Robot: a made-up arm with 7 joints. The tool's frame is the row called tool.
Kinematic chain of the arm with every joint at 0, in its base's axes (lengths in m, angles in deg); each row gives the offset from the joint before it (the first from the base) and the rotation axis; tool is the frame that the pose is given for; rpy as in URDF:
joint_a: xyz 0 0 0.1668 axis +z
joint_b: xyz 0 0 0 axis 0 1 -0.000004
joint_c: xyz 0 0 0.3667 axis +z
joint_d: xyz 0.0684 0 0 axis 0 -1 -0.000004
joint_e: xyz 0.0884 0 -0.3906 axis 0 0.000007 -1
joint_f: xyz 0 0 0 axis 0 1 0.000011
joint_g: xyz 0.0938 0 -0.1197 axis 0 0.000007 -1
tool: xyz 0 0 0 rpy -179.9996 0 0
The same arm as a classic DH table. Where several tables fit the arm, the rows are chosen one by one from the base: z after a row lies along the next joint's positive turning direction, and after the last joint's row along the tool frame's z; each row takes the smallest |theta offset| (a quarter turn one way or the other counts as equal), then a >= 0, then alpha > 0; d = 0 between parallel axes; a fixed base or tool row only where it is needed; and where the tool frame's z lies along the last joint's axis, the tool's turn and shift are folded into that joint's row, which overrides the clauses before.
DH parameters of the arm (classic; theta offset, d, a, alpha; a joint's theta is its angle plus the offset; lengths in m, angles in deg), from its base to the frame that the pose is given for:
joint_a: 0 0.1668 0 -90
joint_b: 0 0 0 90
joint_c: 0 0.3667 0.0684 90
joint_d: 0 0 0.0884 90
joint_e: 0 0.3906 0 90
joint_f: 0 0 0.0938 -90
joint_g: 0 0.1197 0 0

